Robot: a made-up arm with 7 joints.
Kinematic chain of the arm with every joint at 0, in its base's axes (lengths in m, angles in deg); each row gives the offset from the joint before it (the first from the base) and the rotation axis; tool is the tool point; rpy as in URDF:
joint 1: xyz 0 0 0.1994 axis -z
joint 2: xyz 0 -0.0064 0.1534 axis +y
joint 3: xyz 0 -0.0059 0.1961 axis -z
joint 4: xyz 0 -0.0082 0.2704 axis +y
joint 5: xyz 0 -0.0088 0.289 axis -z
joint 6: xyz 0 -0.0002 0.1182 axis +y
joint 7: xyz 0 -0.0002 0.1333 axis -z
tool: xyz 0 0 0 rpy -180 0 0
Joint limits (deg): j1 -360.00..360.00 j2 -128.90..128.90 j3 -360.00..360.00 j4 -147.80..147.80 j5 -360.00..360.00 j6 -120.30..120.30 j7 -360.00..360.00
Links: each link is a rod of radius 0.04 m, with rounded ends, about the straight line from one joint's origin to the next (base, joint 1, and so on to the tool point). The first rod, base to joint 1, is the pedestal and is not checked.
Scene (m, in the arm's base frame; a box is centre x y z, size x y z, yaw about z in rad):
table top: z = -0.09
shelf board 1: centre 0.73 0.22 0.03 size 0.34 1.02 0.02 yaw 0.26
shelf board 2: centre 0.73 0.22 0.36 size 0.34 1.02 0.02 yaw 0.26
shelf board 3: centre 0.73 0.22 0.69 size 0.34 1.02 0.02 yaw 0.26
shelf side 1: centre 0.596 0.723 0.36 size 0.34 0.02 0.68 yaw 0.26
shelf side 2: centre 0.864 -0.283 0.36 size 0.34 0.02 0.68 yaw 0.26
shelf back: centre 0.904 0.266 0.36 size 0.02 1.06 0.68 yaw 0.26
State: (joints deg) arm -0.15 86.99 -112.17 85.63 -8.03 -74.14 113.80
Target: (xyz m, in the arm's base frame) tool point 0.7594 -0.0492 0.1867
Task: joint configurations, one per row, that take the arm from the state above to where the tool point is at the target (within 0.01 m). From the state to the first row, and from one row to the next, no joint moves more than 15 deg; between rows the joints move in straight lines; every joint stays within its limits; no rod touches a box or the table.
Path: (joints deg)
1: 8.76 89.27 -112.99 97.74 -10.40 -87.82 111.03
2: 17.68 91.56 -113.80 109.84 -12.77 -101.51 108.25
3: 26.59 93.84 -114.62 121.95 -15.15 -115.19 105.48
4: 38.93 100.48 -107.94 122.37 -15.26 -110.89 108.25
5: 51.26 107.12 -101.25 122.80 -15.38 -106.58 111.03
6: 63.59 113.76 -94.57 123.23 -15.49 -102.28 113.80
7: 55.92 112.30 -96.66 111.86 -14.18 -97.68 113.80
8: 48.25 110.83 -98.76 100.50 -12.88 -93.09 113.80
9: 40.58 109.37 -100.85 89.13 -11.57 -88.50 113.80
10: 32.91 107.90 -102.95 77.77 -10.27 -83.90 113.80

